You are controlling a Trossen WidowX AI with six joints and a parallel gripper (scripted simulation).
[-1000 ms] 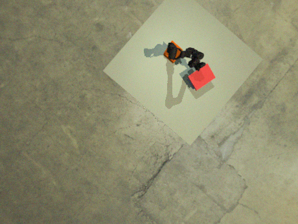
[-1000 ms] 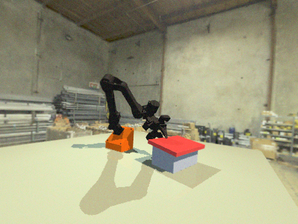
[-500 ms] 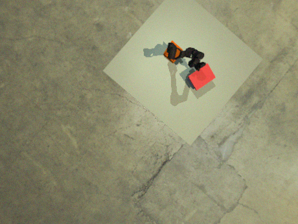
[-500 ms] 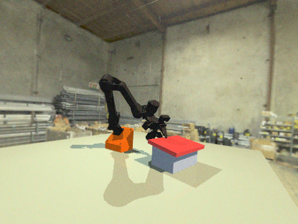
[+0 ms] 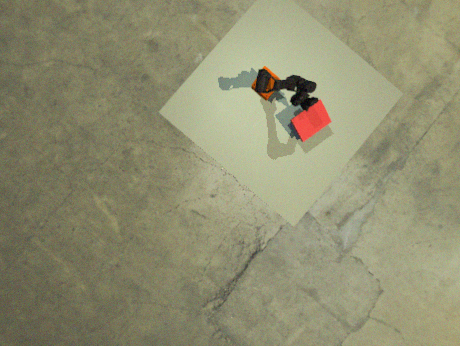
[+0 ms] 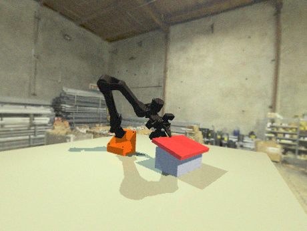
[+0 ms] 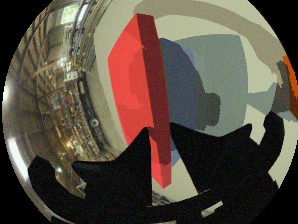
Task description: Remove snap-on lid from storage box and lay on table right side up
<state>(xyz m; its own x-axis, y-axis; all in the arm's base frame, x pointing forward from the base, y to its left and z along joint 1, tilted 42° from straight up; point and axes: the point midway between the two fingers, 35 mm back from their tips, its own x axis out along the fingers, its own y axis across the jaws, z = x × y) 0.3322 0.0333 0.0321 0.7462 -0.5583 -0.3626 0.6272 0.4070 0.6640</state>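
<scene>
The red lid is 70 mm ahead of my gripper tip, 20 mm to the right of it and 20 mm below it. The rest, counted from my gripper tip: storage box 70 mm ahead, 20 mm to the right, 80 mm below.
</scene>
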